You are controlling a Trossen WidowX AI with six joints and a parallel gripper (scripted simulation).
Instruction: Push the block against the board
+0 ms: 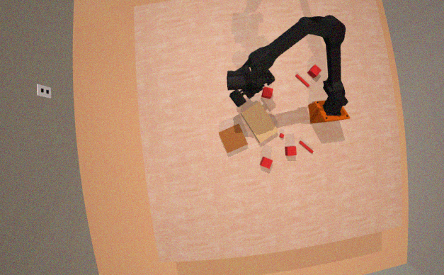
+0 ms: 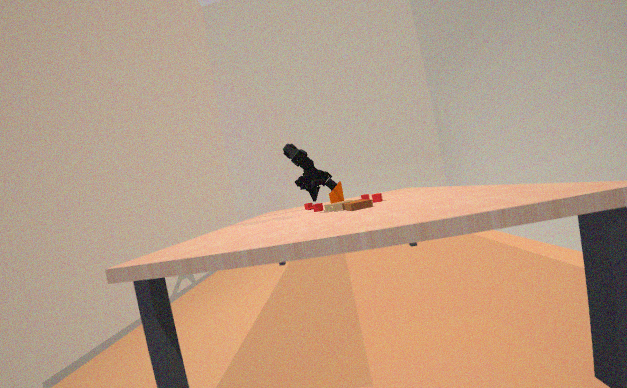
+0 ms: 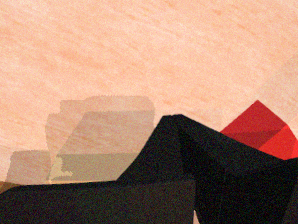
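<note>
Right now my gripper tip is 19 cm to the right of the tiny red piece, 15 cm past it and 5 cm above it. Also, from my gripper tip: pale wooden board 13 cm to the left, 5 cm behind, 4 cm below; then brown square block 20 cm to the left, 8 cm ahead, 4 cm below.
</note>
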